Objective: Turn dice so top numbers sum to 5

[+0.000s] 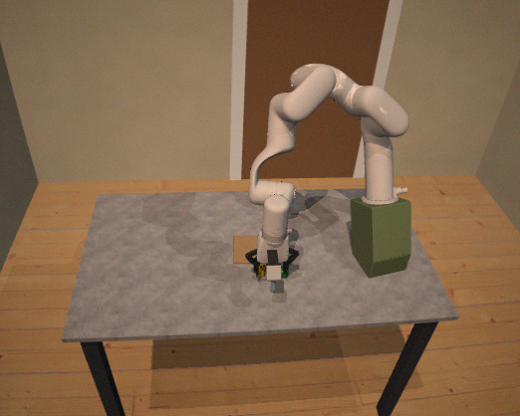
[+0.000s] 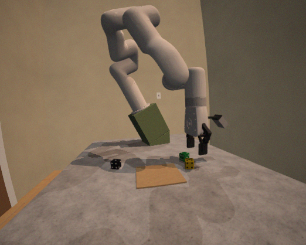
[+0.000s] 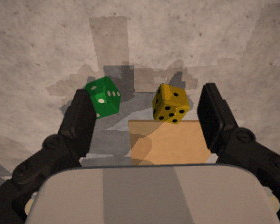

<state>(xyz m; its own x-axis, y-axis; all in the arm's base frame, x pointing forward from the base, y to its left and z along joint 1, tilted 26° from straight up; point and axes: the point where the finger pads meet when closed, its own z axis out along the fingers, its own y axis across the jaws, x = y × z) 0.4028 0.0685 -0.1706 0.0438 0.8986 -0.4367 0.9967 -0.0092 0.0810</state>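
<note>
Now: hand 5 cm past the green die, 4 cm above it and 3 cm to the left of it. Round my hand: tan mat: 16 cm to the right, 6 cm below, 3 cm ahead; then yellow die: 4 cm to the right, 4 cm below, 2 cm ahead; then black die: 29 cm to the right, 7 cm behind, 4 cm below.
</note>
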